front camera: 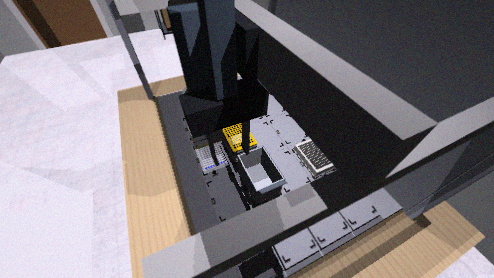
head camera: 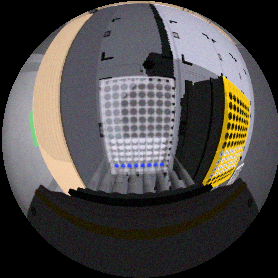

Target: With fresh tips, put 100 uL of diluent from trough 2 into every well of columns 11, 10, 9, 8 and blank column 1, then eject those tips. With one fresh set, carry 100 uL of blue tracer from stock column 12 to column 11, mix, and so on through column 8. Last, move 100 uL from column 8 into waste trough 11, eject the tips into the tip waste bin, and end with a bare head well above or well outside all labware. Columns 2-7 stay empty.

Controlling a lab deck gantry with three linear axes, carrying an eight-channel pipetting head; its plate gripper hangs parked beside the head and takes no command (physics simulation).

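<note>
The clear well plate (front camera: 212,157) (head camera: 138,107) lies below the pipetting head (front camera: 222,107) (head camera: 140,217). In the head view its near-end column is blue, and several columns beside it look pale; the others look grey. Grey translucent tips (head camera: 142,184) show under the head at the plate's near end; their lower ends and contents cannot be made out. The yellow tip rack (front camera: 240,137) (head camera: 228,125) stands beside the plate, with dark holes and some white tips. My plate gripper (front camera: 231,157) hangs with two dark fingers apart and nothing held. The slotted trough block (front camera: 314,157) stands at right.
The open grey bin (front camera: 262,172) stands near the plate and rack in the front view. The wooden edge (front camera: 142,165) (head camera: 57,110) borders the deck. A large dark beam (front camera: 320,85) crosses above the deck's right side.
</note>
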